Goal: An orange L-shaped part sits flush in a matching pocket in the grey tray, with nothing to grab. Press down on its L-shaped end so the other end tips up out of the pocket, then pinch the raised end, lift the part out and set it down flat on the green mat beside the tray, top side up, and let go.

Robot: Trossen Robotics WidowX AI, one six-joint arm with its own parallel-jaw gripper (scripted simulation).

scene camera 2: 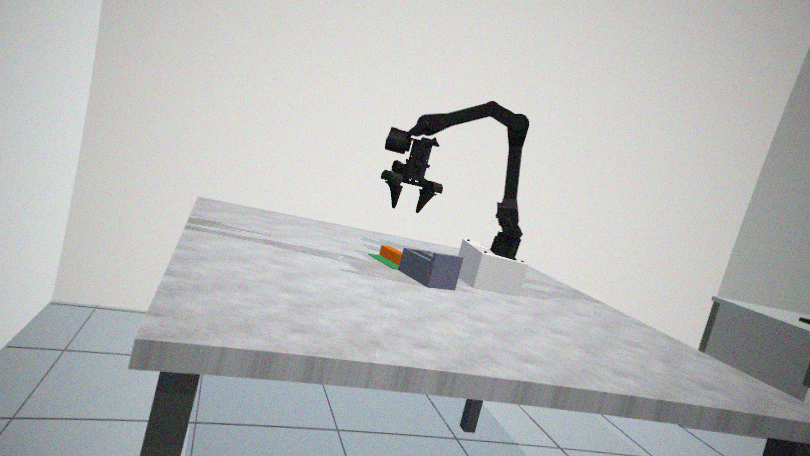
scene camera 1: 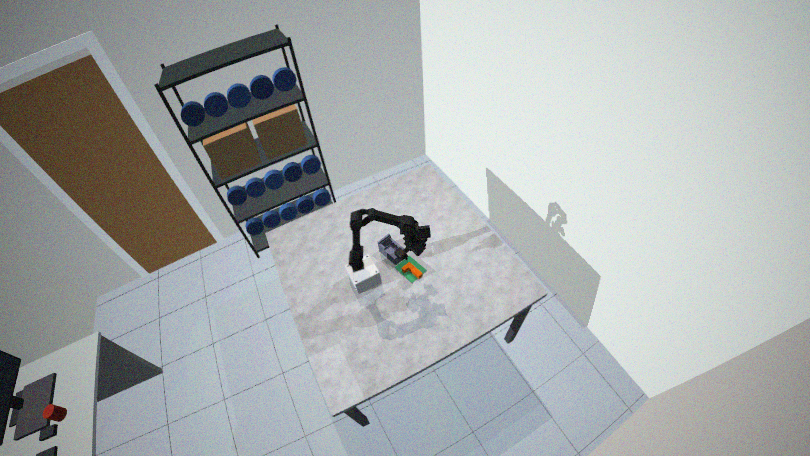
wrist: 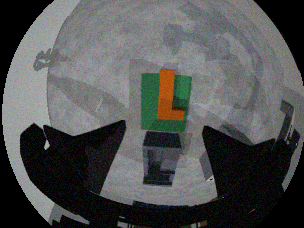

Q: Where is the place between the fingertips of my gripper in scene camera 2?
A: At 405,210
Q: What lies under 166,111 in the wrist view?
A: An orange L-shaped part.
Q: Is my gripper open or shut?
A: Open.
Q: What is my gripper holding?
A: Nothing.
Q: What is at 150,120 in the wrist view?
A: A green mat.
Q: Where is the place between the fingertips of my gripper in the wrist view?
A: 165,127
